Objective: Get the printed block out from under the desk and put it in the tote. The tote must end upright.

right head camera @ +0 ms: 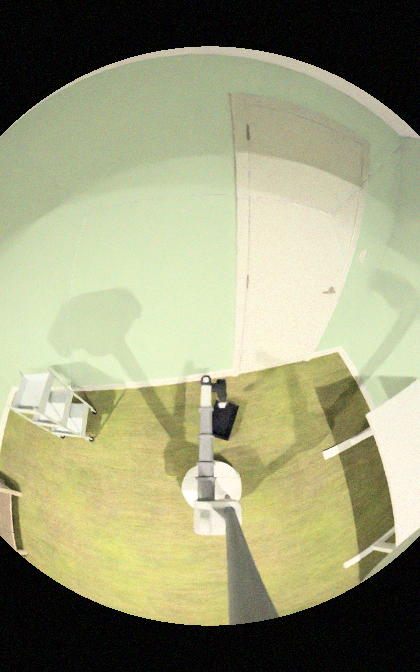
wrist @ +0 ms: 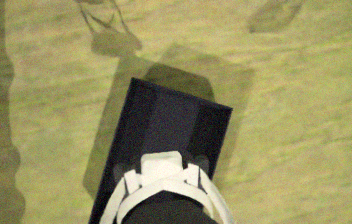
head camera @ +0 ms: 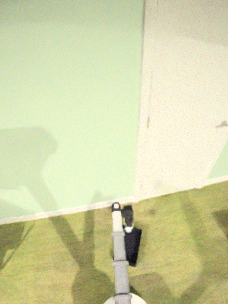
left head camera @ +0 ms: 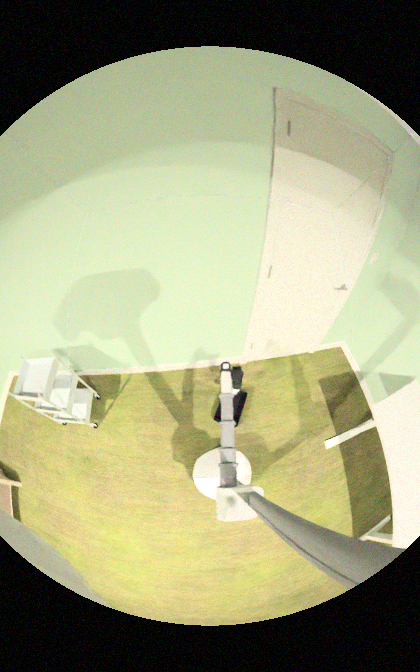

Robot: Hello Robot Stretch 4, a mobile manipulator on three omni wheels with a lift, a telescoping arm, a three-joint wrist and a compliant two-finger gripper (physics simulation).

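Places are measured from the robot's base along level axes (x ahead, y left, z up), in centimetres.
Pixels of known places: gripper, fingertip midpoint: [right head camera: 221, 405] [wrist: 161, 165] [head camera: 128, 230].
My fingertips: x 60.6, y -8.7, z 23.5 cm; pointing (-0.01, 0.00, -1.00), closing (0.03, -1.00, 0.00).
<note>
Ahead of a thing's pixels: the offset from my fingertips to its middle. Level surfaces: height alone.
A black open-topped tote {dx -4.5, dy +0.3, dz -21.3 cm} [head camera: 133, 250] [left head camera: 240, 407] [right head camera: 225, 424] [wrist: 215, 125] stands upright on the floor, partly hidden by the arm in the head views. My gripper [head camera: 129, 230] [left head camera: 234, 393] [right head camera: 222, 405] [wrist: 161, 165] points down over the tote's near part in the wrist view. Its dark fingertips stand apart with the small white printed block {dx +0.1, dy +0.0, dz +2.3 cm} [wrist: 161, 161] between them, so it is shut on the block. The gripper hides the tote's near end. The desk {dz +45.7 cm} [left head camera: 407, 465] [right head camera: 402, 460] has a white top and pale legs at the right.
The extended arm [head camera: 120, 255] [left head camera: 227, 430] [right head camera: 205, 425] passes beside the tote. A wall and a white door [head camera: 180, 100] [left head camera: 310, 235] [right head camera: 295, 240] are beyond. A white tiered cart [left head camera: 37, 374] [right head camera: 32, 390] stands at the left. Brown furniture [left head camera: 5, 497] [right head camera: 6, 515] shows at the left edge.
</note>
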